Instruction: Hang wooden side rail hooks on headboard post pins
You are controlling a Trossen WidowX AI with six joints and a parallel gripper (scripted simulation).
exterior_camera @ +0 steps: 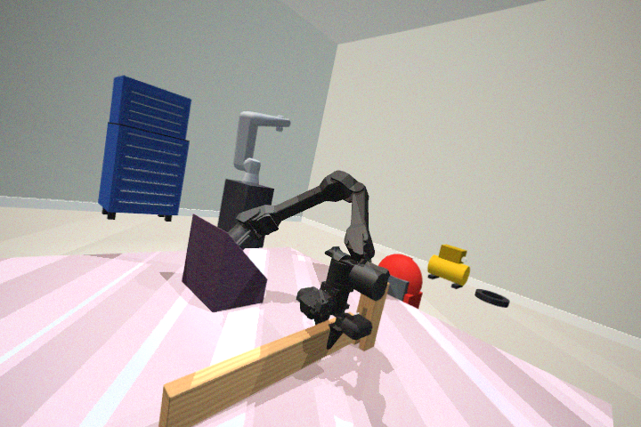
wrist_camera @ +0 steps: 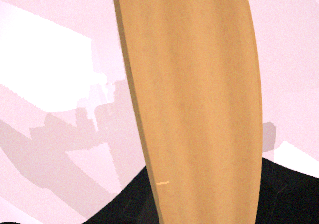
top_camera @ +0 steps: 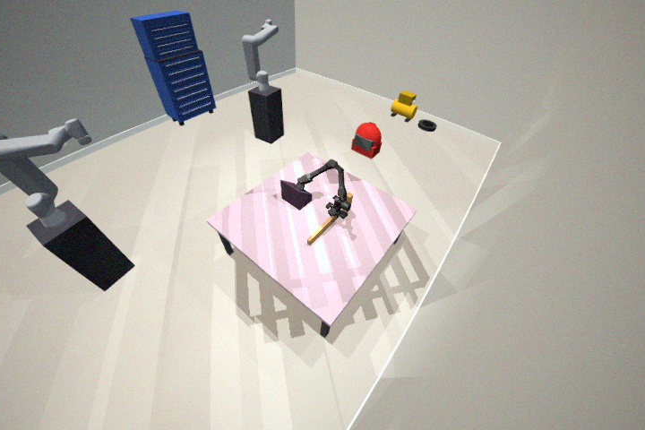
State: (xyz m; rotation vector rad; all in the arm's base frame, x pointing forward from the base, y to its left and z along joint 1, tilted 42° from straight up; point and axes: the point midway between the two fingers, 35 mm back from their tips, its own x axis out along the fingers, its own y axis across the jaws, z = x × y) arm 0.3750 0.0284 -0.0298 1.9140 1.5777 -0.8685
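The headboard post lies 16 cm to the left of my gripper tip, 4 cm above it and 2 cm ahead of it.
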